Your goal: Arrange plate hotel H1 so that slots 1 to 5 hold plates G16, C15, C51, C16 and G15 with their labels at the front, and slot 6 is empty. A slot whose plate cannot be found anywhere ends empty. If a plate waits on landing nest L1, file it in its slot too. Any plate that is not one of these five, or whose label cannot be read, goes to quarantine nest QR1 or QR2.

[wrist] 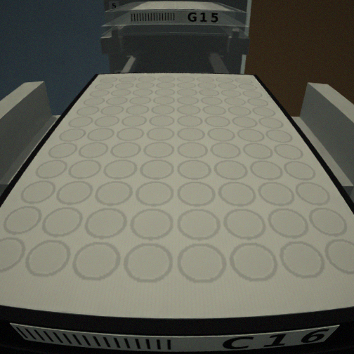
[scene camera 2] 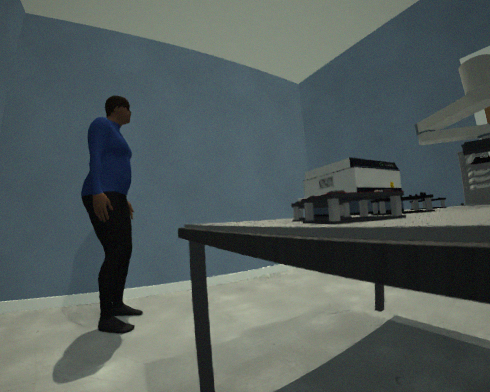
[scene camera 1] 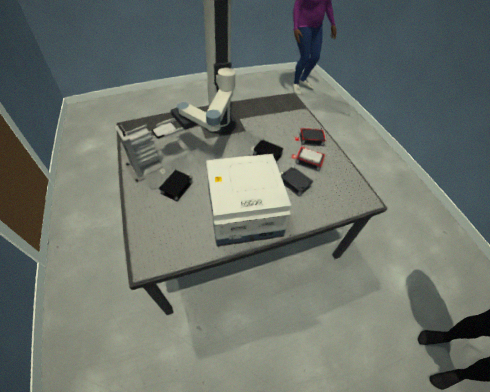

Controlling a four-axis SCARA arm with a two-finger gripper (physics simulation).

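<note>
My gripper (wrist: 175, 101) (scene camera 1: 166, 130) is shut on plate C16 (wrist: 175, 200) (scene camera 1: 162, 130), a white-topped plate with a dark rim. Its label C16 is readable at the near edge in the wrist view. The plate is level, in the air beside plate hotel H1 (scene camera 1: 131, 154) (scene camera 2: 468, 175) (wrist: 241, 45), at the table's back left. Plate G15 (wrist: 175, 18) sits in the hotel beside the slot number 5, label facing the wrist camera, beyond and higher in the picture than the held plate. Other slots' contents are too small or hidden to read.
A white instrument (scene camera 1: 247, 185) (scene camera 2: 350, 175) stands mid-table. Black nests (scene camera 1: 176, 185) (scene camera 1: 268, 149) and a dark grey one (scene camera 1: 297, 180) stand around it. Of two red-edged nests at right, one (scene camera 1: 324, 162) bears a white-topped plate, the other (scene camera 1: 312, 135) looks dark. People stand off the table.
</note>
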